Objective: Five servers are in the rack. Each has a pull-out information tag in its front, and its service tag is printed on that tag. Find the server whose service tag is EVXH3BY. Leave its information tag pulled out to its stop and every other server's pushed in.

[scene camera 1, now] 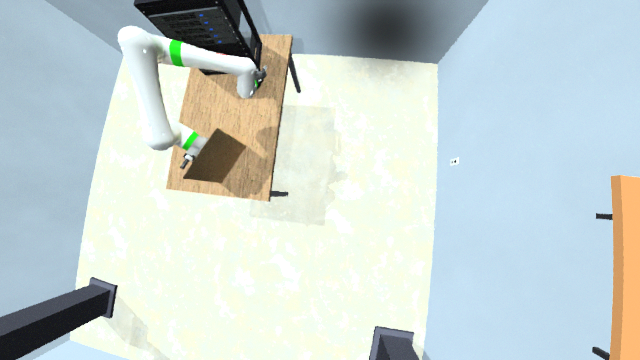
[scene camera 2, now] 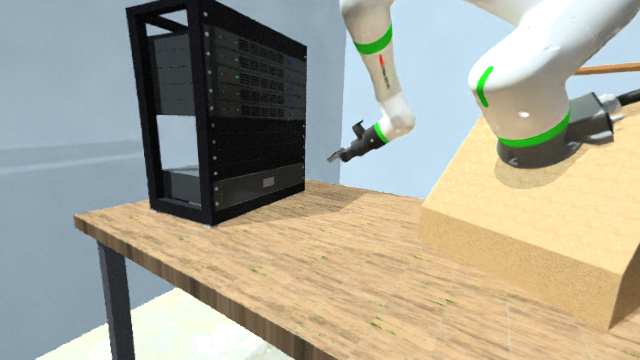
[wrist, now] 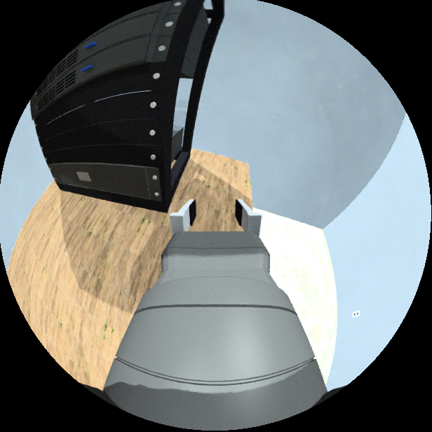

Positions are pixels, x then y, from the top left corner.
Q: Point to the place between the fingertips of my gripper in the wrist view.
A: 215, 207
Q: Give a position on a black rack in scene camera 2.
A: At 232, 73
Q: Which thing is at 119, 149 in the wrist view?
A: A black rack.
